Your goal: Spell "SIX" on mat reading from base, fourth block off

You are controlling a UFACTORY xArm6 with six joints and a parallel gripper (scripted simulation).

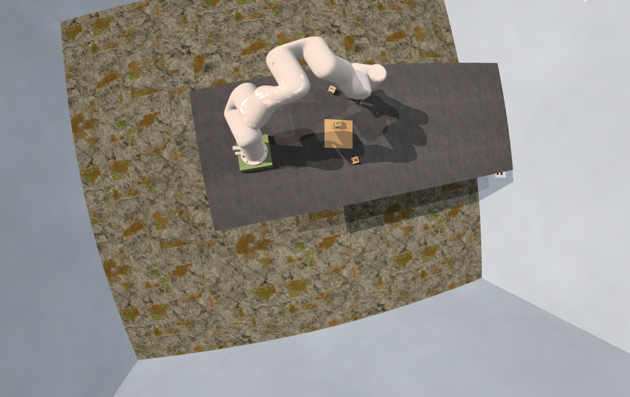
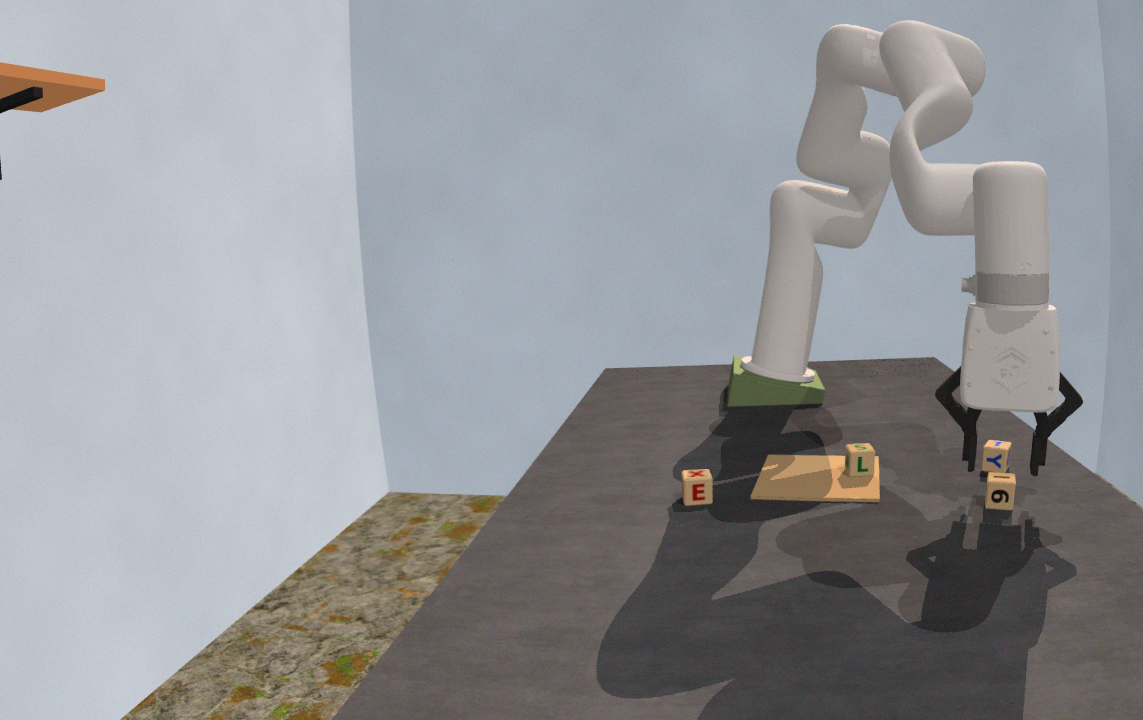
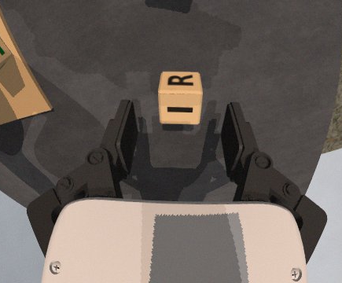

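My gripper is now 40 mm above the I block. Round my hand: tan mat: 200 mm to the right, 80 mm behind, 50 mm below; then S block: 150 mm to the right, 90 mm behind, 40 mm below; then blue-lettered block: 110 mm behind, 40 mm below, 20 mm to the left.
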